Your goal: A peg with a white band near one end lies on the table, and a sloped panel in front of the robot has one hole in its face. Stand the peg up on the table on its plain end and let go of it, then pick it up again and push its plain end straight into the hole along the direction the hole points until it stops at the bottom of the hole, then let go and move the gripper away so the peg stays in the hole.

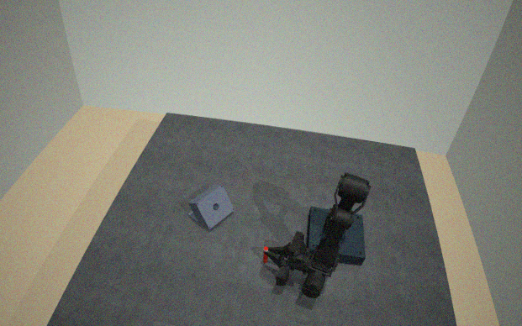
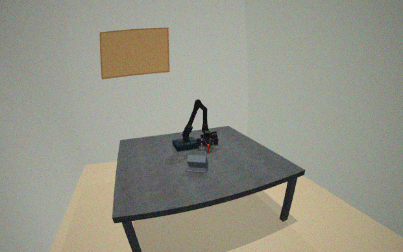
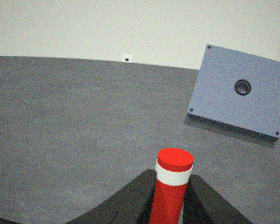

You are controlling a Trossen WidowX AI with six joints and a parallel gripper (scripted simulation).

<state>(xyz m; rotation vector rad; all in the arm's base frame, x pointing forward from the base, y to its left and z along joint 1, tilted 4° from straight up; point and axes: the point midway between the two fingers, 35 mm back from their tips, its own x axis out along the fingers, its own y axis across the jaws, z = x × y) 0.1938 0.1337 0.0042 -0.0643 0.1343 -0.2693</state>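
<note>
Now: the red peg 10 mm below my gripper tip. Also, from my gripper tip: sloped panel 220 mm ahead, 170 mm to the right, 20 mm below.
</note>
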